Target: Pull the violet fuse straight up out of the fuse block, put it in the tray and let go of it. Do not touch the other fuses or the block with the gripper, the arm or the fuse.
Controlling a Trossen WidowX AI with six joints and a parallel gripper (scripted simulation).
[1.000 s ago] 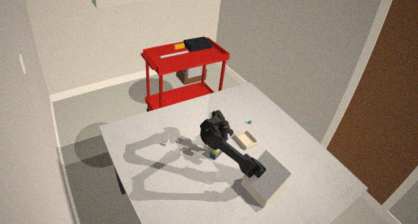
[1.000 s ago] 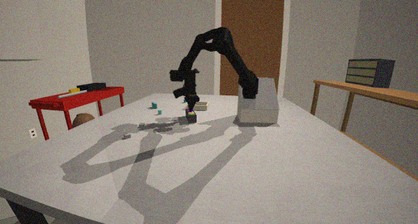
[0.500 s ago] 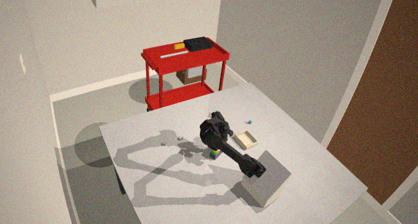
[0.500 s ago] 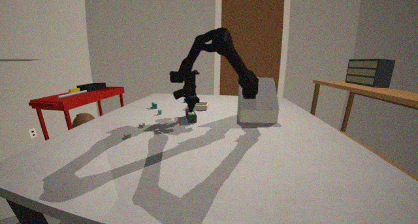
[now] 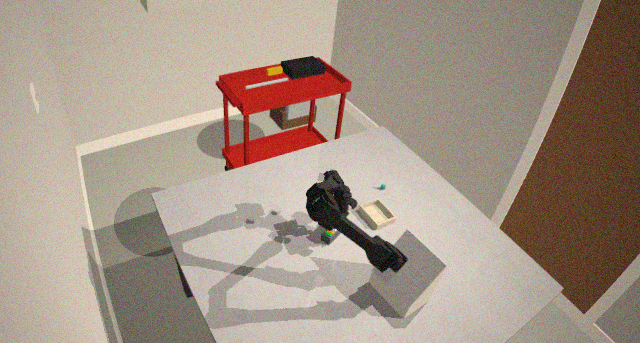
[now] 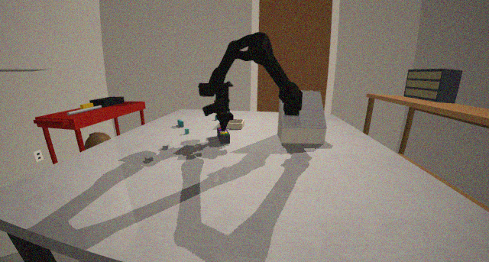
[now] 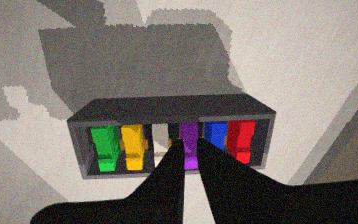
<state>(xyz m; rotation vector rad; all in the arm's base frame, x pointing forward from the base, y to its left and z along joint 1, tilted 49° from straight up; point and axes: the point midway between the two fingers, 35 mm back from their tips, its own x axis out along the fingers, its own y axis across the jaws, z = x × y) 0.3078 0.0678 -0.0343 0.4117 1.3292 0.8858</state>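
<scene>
The shallow tan tray is 210 mm to the right of my gripper tip, 30 mm below it and 10 mm behind it.
</scene>
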